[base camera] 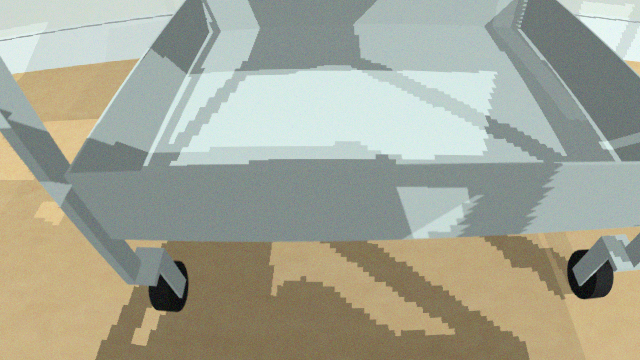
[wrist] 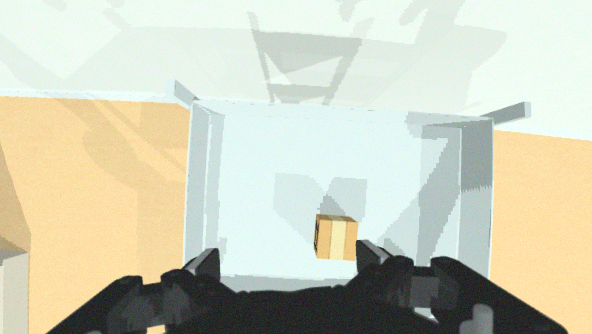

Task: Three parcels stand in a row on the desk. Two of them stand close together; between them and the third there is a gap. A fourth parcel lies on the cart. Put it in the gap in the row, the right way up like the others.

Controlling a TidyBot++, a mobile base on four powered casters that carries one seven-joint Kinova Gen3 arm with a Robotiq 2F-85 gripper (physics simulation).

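Places are measured from the arm's base along level axes (x right, y ahead, z up), in centimetres.
Pixels of known places: gripper, fingertip midpoint: (wrist: 288, 259).
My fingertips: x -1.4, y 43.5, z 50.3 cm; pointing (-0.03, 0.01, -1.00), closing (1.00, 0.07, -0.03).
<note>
Behind a point stands the place of what it marks.
The fourth parcel (wrist: 337, 237) {x 5.2, y 40.4, z 32.1 cm}, a small tan box with a paler tape strip across its top and dark marks on its left side, lies in the cart's tray in the wrist view, right of the middle. My gripper (wrist: 288, 259) {x -1.4, y 43.5, z 50.3 cm} is open, with nothing between its fingers. It is above the tray, and in the wrist view the parcel shows near the right fingertip, further down. The grey-white cart (base camera: 280, 200) {x -2.3, y 25.4, z -22.2 cm} (wrist: 475, 155) {x 27.5, y 52.5, z 30.0 cm} also fills much of the base camera view. The three parcels in a row and the desk do not show clearly in either view.
In the base camera view, the cart's black casters (base camera: 168, 287) {x -14.5, y 26.1, z -35.1 cm} (base camera: 591, 275) {x 25.5, y 25.3, z -35.4 cm} stand on the wooden floor (base camera: 615, 325) {x 29.2, y 21.3, z -39.6 cm} (wrist: 100, 200) {x -87.5, y 35.6, z -39.6 cm}. A pale wall (wrist: 125, 55) {x -48.1, y 81.0, z 2.9 cm} is behind the cart. A pale block-like object (wrist: 15, 290) {x -126.0, y -6.5, z -34.0 cm} shows at the wrist view's lower left edge.
</note>
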